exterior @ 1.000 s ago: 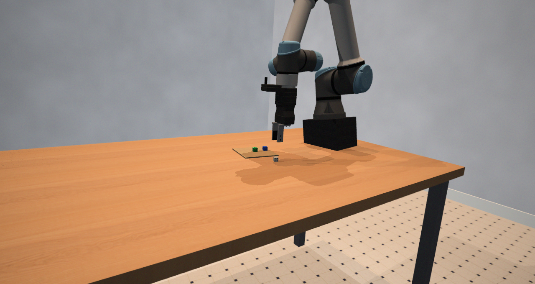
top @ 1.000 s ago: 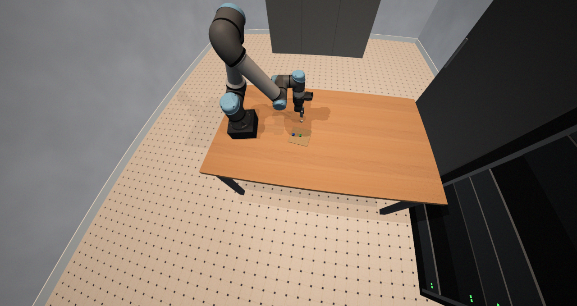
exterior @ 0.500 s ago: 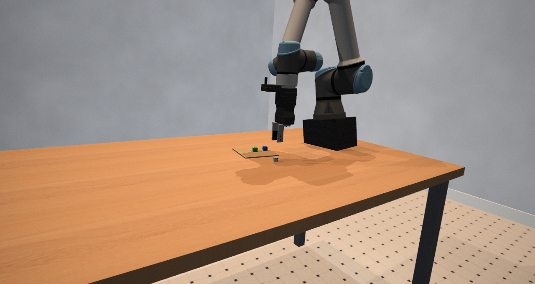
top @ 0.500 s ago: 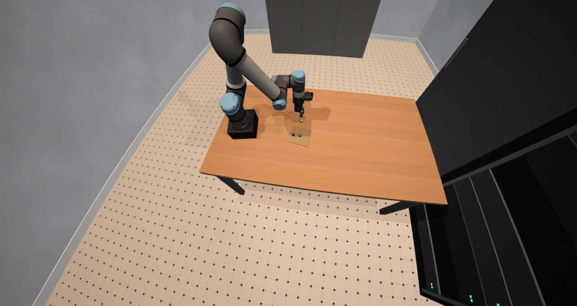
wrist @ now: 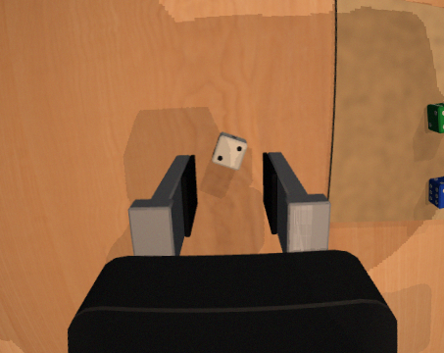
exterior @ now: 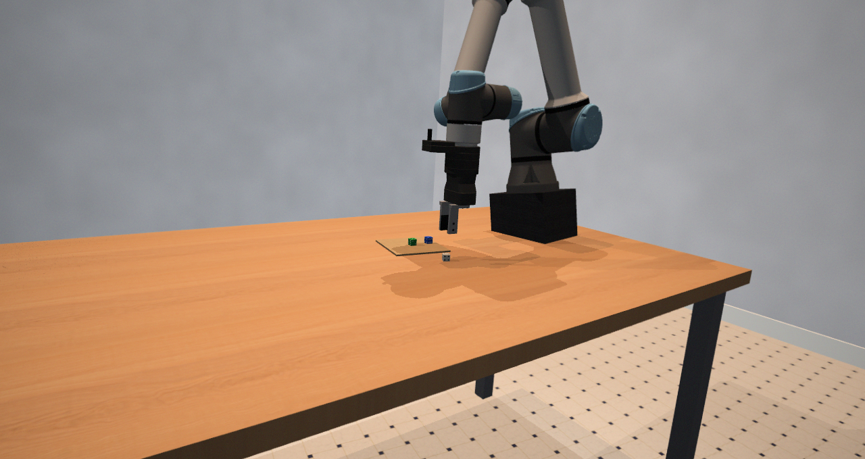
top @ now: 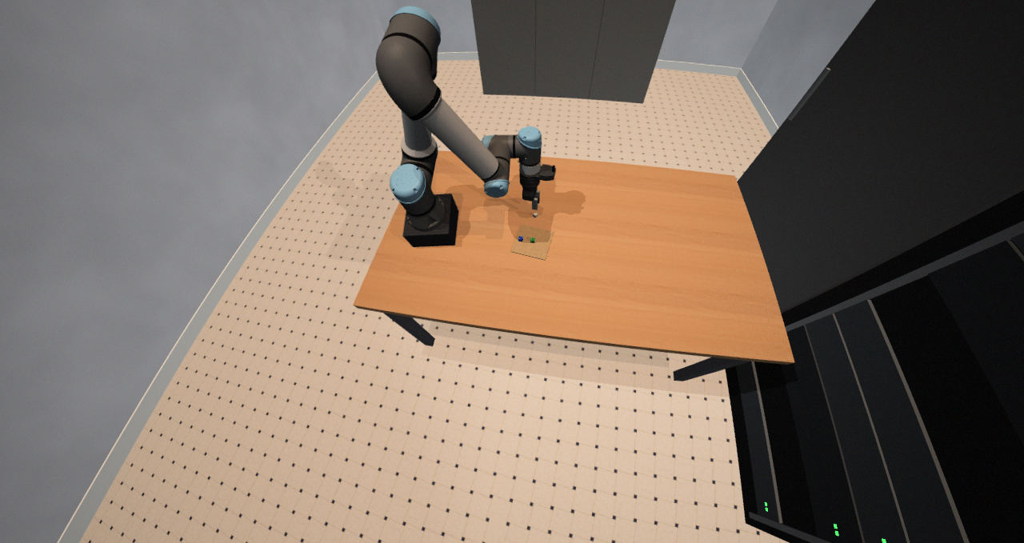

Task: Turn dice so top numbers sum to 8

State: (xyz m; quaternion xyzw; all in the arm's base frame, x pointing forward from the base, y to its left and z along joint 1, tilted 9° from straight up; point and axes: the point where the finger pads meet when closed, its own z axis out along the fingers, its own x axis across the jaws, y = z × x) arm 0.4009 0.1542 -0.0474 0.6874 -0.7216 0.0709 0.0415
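Now: hand 8 cm above the white die. Also, from my hand: green die: 1 cm ahead, 13 cm to the right, 7 cm below; then mat: 1 cm ahead, 13 cm to the right, 8 cm below; then blue die: 4 cm behind, 14 cm to the right, 7 cm below.
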